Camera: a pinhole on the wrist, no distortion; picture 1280 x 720 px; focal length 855.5 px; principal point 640.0 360.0 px. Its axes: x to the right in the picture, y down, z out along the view. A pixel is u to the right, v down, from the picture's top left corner.
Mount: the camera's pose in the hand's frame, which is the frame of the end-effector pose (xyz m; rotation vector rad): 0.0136 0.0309 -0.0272 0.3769 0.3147 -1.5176
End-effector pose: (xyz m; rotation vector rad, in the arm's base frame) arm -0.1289 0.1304 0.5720 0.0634 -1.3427 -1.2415
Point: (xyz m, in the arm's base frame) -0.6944 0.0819 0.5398
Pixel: 978.6 600.4
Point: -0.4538 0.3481 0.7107
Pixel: 350.0 425.8
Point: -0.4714 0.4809 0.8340
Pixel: 88.0 425.3
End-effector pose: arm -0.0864 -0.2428 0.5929 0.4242 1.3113 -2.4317
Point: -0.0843 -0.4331 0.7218
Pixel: 340.1 260.9
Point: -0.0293 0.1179 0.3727
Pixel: behind the camera
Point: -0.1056 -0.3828 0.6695
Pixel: 361.0 367.9
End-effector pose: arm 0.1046 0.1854 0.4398 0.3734 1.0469 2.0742
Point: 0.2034 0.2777 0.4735
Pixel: 705.2 324.3
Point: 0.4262 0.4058 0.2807
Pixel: 1226.9 256.2
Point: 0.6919 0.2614 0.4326
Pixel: outside the picture
